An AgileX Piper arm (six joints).
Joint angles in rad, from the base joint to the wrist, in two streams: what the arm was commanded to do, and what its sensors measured. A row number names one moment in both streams.
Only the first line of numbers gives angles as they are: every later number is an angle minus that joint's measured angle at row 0.
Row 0, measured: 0.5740 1.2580 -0.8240 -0.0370 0.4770 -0.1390
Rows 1 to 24, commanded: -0.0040 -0.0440 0.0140 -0.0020 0.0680 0.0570; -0.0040 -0.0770 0.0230 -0.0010 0.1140 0.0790; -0.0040 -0.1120 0.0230 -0.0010 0.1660 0.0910; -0.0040 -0.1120 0.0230 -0.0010 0.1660 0.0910; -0.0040 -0.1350 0.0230 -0.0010 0.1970 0.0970; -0.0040 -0.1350 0.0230 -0.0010 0.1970 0.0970; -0.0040 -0.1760 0.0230 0.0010 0.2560 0.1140; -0.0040 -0.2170 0.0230 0.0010 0.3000 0.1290; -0.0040 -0.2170 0.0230 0.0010 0.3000 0.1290; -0.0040 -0.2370 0.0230 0.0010 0.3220 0.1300; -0.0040 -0.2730 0.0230 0.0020 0.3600 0.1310; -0.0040 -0.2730 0.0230 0.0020 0.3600 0.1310; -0.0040 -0.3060 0.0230 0.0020 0.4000 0.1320; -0.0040 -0.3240 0.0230 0.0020 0.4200 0.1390; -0.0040 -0.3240 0.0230 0.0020 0.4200 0.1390; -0.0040 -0.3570 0.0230 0.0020 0.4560 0.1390; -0.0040 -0.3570 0.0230 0.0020 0.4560 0.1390; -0.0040 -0.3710 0.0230 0.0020 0.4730 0.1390; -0.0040 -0.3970 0.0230 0.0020 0.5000 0.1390; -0.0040 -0.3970 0.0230 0.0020 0.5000 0.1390; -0.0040 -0.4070 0.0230 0.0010 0.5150 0.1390; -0.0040 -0.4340 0.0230 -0.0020 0.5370 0.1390; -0.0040 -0.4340 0.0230 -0.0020 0.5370 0.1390; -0.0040 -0.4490 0.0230 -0.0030 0.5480 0.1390
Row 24, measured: 0.0000 -0.4140 0.0160 0.0060 0.5130 0.1310
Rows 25 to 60, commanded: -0.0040 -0.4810 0.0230 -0.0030 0.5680 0.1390; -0.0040 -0.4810 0.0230 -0.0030 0.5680 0.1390; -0.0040 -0.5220 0.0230 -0.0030 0.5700 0.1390; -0.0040 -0.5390 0.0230 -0.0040 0.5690 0.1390; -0.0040 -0.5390 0.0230 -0.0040 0.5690 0.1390; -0.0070 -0.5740 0.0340 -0.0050 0.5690 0.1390; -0.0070 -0.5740 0.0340 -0.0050 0.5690 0.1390; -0.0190 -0.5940 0.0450 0.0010 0.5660 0.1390; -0.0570 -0.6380 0.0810 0.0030 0.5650 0.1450; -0.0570 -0.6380 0.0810 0.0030 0.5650 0.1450; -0.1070 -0.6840 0.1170 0.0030 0.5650 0.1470; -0.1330 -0.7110 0.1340 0.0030 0.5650 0.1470; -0.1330 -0.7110 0.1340 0.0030 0.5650 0.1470; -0.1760 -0.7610 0.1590 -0.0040 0.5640 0.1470; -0.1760 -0.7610 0.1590 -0.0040 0.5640 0.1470; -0.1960 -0.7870 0.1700 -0.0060 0.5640 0.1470; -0.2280 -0.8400 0.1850 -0.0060 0.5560 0.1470; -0.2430 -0.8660 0.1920 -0.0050 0.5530 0.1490; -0.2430 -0.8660 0.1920 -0.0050 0.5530 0.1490; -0.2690 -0.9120 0.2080 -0.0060 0.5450 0.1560; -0.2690 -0.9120 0.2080 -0.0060 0.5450 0.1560; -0.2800 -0.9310 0.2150 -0.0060 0.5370 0.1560; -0.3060 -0.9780 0.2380 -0.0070 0.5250 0.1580; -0.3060 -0.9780 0.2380 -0.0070 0.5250 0.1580; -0.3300 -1.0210 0.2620 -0.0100 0.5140 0.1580; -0.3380 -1.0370 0.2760 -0.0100 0.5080 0.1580; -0.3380 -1.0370 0.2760 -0.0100 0.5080 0.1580; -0.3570 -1.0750 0.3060 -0.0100 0.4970 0.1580; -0.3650 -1.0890 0.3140 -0.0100 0.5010 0.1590; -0.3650 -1.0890 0.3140 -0.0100 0.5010 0.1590; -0.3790 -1.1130 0.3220 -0.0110 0.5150 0.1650; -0.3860 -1.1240 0.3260 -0.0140 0.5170 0.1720; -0.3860 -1.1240 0.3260 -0.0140 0.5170 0.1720; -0.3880 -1.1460 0.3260 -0.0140 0.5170 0.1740; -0.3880 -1.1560 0.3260 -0.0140 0.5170 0.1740; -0.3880 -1.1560 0.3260 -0.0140 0.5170 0.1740
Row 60, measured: -0.3800 -1.1250 0.3220 -0.0040 0.5170 0.1610
